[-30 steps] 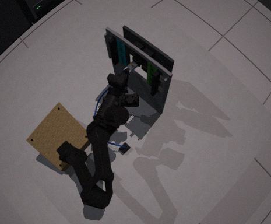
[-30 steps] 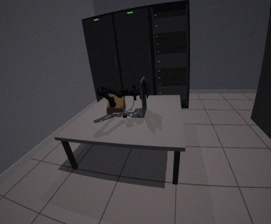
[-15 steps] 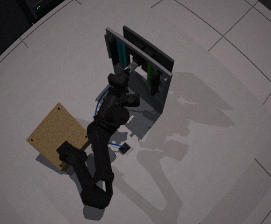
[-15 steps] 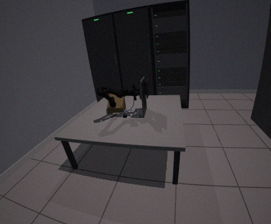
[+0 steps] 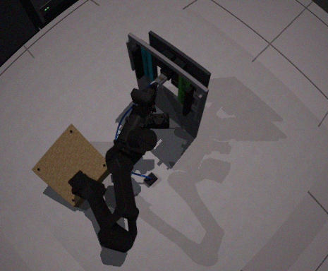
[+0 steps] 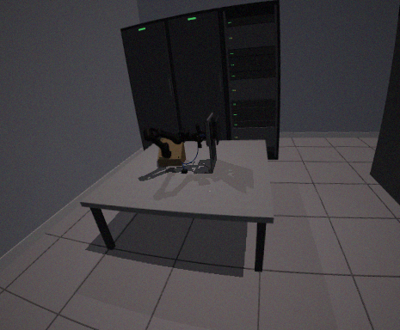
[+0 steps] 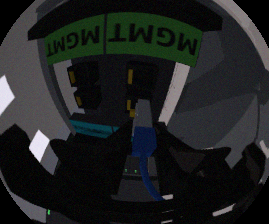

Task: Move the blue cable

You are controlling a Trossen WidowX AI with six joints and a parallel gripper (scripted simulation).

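Right now the plug is right at my gripper tip.
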